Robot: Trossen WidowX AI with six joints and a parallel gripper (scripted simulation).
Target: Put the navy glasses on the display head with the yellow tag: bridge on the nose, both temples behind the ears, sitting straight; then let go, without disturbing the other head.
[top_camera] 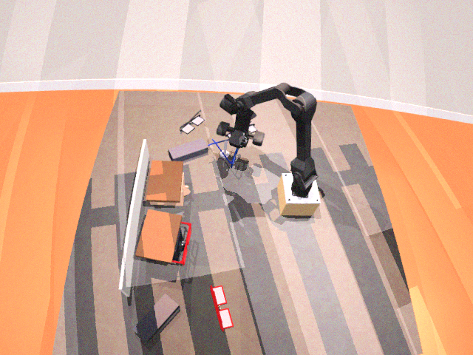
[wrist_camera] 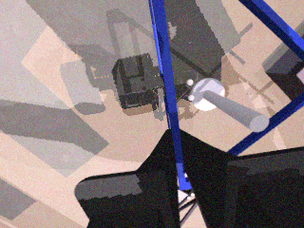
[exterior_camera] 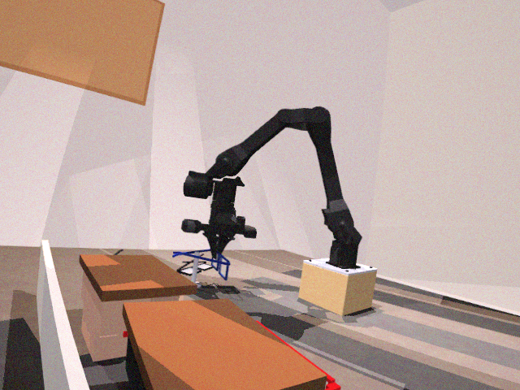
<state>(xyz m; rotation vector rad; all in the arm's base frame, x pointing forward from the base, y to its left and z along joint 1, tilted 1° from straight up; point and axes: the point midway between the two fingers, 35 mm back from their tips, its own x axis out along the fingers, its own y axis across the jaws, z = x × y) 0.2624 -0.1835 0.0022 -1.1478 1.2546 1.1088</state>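
My gripper tip is 5 cm short of the white post stand, 4 cm above it and 1 cm to the right of it. The rest, counted from my gripper tip: white upright panel (38 cm to the left, 32 cm ahead, 1 cm below).
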